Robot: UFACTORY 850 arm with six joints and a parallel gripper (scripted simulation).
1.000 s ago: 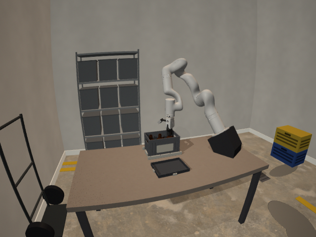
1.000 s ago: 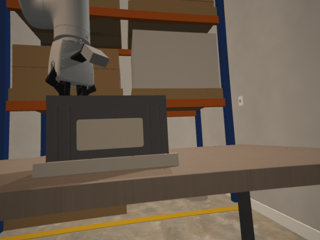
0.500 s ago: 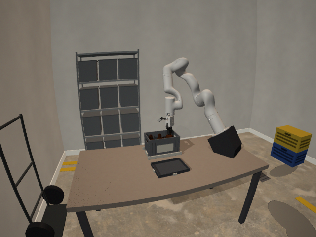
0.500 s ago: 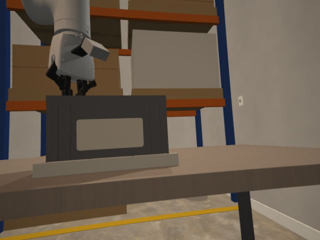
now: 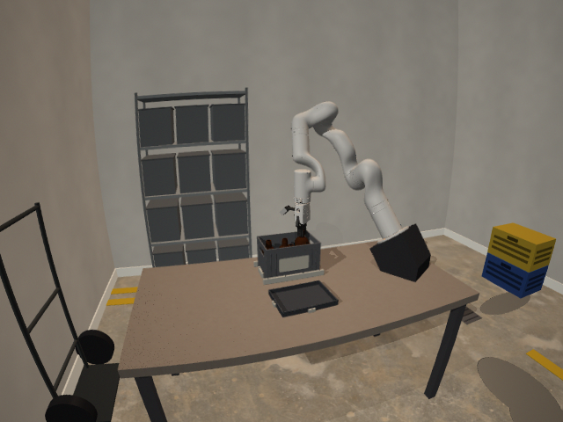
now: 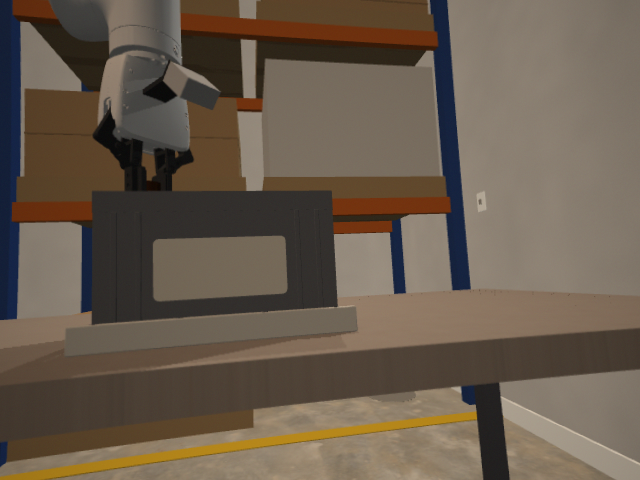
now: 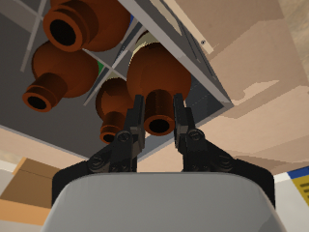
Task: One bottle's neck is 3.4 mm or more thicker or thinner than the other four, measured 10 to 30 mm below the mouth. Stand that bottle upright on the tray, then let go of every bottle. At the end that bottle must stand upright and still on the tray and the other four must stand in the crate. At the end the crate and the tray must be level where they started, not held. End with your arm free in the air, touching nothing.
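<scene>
The bottle is 7 cm below my hand. Also, from my hand: black tray: 19 cm ahead, 29 cm to the left, 18 cm below; dark grey crate: 10 cm ahead, 2 cm to the left, 11 cm below.
</scene>
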